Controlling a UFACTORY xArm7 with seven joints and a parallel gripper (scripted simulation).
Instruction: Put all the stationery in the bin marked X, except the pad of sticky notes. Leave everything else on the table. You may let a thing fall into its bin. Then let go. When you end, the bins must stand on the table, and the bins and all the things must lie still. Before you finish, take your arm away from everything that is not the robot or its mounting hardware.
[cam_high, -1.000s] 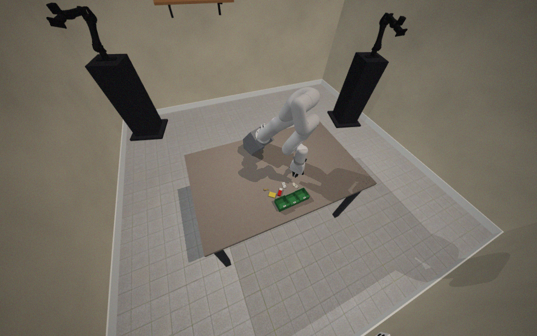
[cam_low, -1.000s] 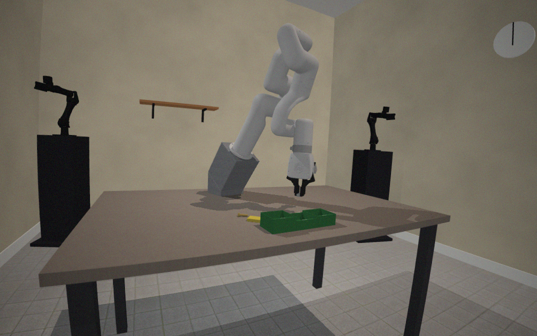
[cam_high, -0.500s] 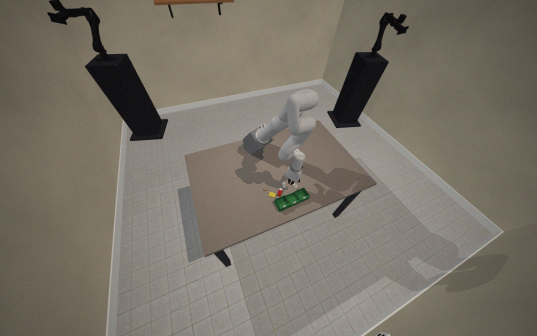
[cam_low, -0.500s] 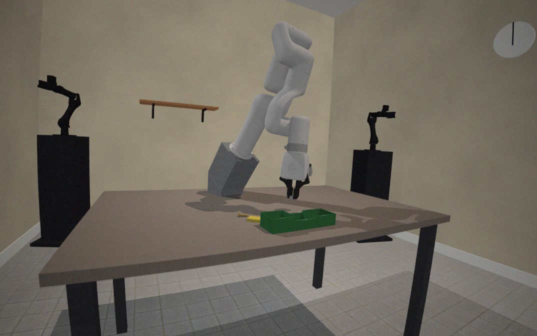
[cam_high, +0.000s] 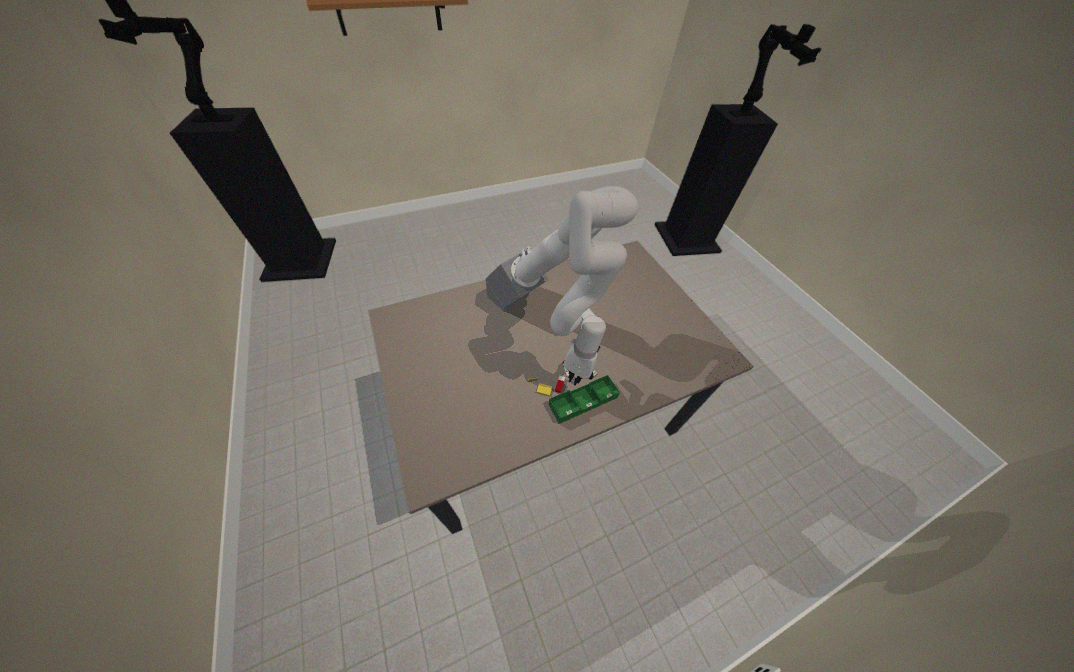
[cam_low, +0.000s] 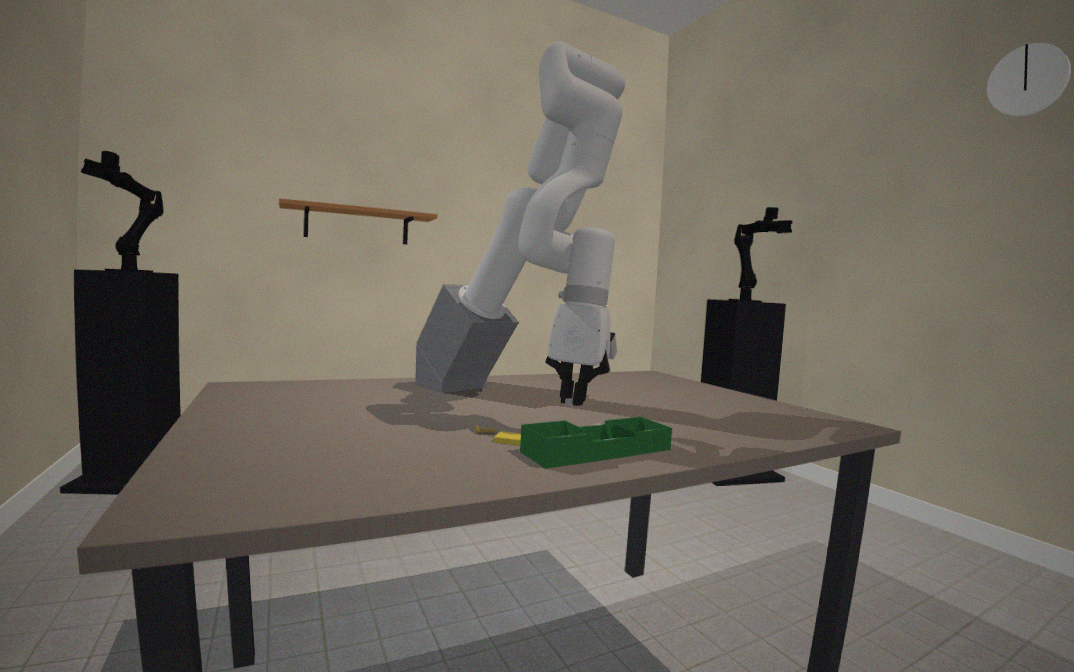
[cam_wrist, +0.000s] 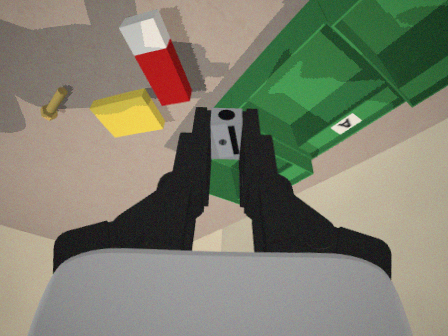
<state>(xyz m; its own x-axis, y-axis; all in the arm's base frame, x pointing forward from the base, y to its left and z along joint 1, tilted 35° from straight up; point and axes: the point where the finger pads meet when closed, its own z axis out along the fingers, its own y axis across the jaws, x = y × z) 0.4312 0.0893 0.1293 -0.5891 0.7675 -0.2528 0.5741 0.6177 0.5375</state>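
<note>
Now: hand 10 mm above the grey pencil sharpener. Round my hand: green bin row 70 mm below, 50 mm ahead, 30 mm to the left; yellow sticky-note pad 100 mm to the right, 90 mm below, 10 mm behind; red eraser 80 mm below, 40 mm to the right, 30 mm behind.
</note>
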